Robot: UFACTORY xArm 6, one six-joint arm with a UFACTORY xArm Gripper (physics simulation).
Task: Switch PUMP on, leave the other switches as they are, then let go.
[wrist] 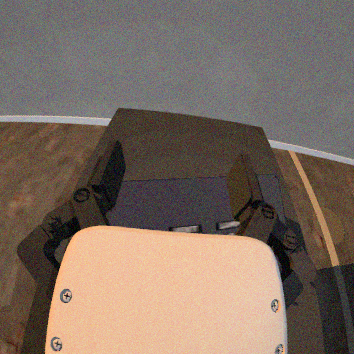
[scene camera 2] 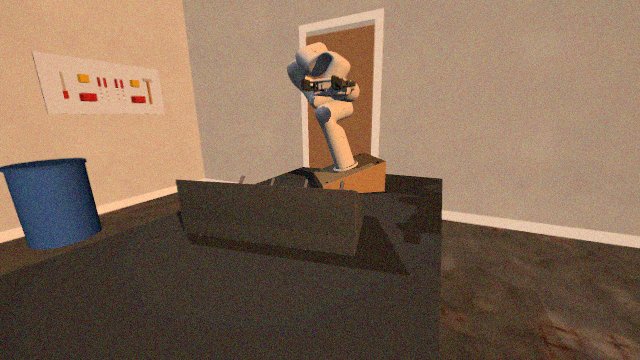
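Seen in the pictures: gripper, fingertip midpoint: [wrist: 178, 158] [scene camera 2: 317, 82]; arm's base, link origin: [scene camera 2: 345, 167].
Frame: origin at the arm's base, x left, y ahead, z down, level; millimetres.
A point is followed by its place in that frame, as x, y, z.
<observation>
The switch console [scene camera 2: 270, 215] {-51, 636, 3} [wrist: 190, 140] stands on the table with its plain back toward scene camera 2. Several thin levers show above its top edge there, among them a left lever [scene camera 2: 242, 179] {-275, 439, -27} and a right lever [scene camera 2: 342, 185] {83, 420, -27}. In the wrist view, part of its dark panel face [wrist: 170, 200] {0, 578, -54} shows, with two pale labels too blurred to read. The PUMP switch cannot be made out, and the palm cover hides the lower panel. My gripper [scene camera 2: 324, 84] {20, 465, -328} [wrist: 178, 158] {20, 465, -328} is open and empty, high above the console and apart from it.
The dark table [scene camera 2: 225, 300] {-37, 838, 89} carries the console and the arm's orange-sided base [scene camera 2: 357, 177] {80, 125, 18}. A blue bin [scene camera 2: 52, 205] stands at the left, below a wall tool board [scene camera 2: 55, 105]. A brown door [scene camera 2: 367, 100] is behind the arm.
</observation>
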